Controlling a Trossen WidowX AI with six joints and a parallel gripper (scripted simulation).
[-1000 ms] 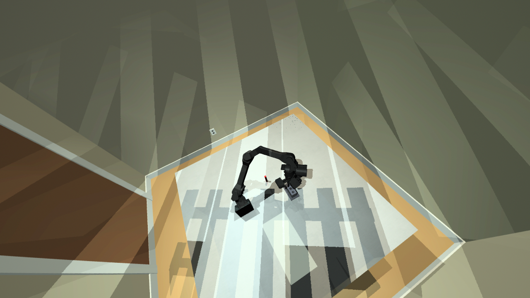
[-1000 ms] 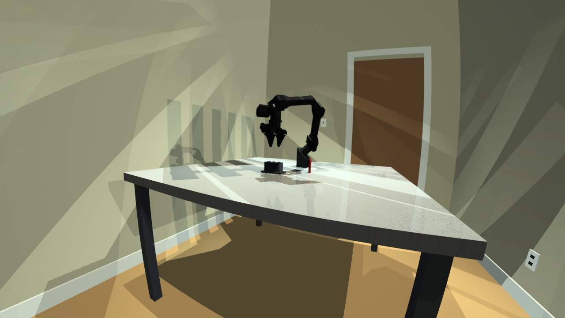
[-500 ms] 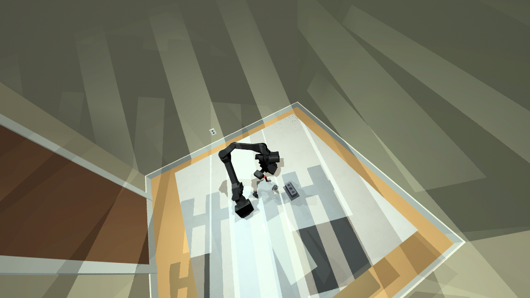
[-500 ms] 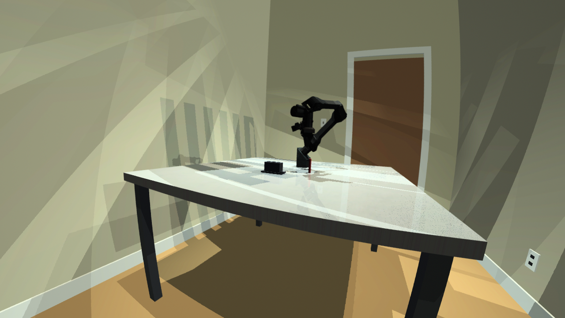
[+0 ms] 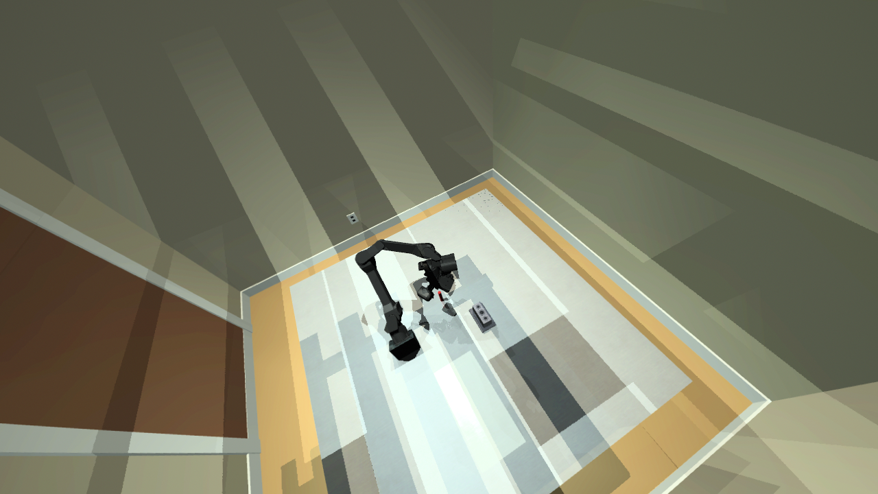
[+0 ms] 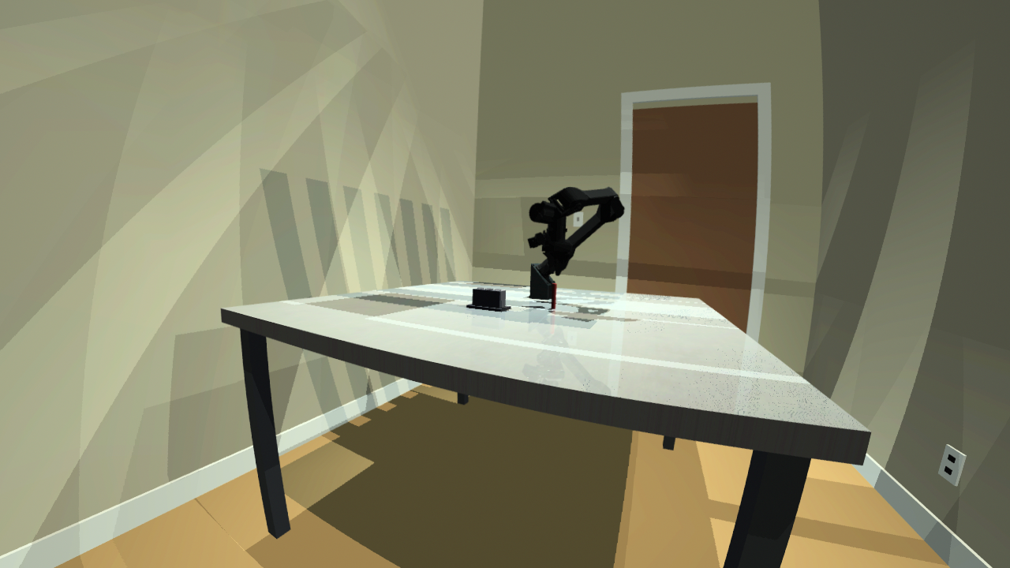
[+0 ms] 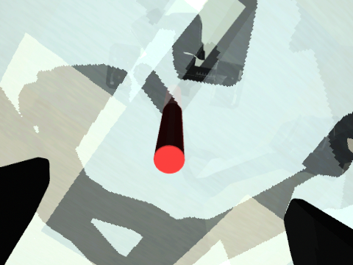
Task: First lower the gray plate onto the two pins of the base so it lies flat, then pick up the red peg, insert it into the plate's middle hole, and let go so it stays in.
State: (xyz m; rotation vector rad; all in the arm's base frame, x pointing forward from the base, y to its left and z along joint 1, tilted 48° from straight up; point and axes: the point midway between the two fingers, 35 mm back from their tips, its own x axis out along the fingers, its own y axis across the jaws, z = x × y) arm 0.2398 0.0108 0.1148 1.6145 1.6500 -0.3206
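Right now my gripper tip is 70 mm above the red peg. Round my gripper tip: gray plate 100 mm ahead, 180 mm to the right, 60 mm below.
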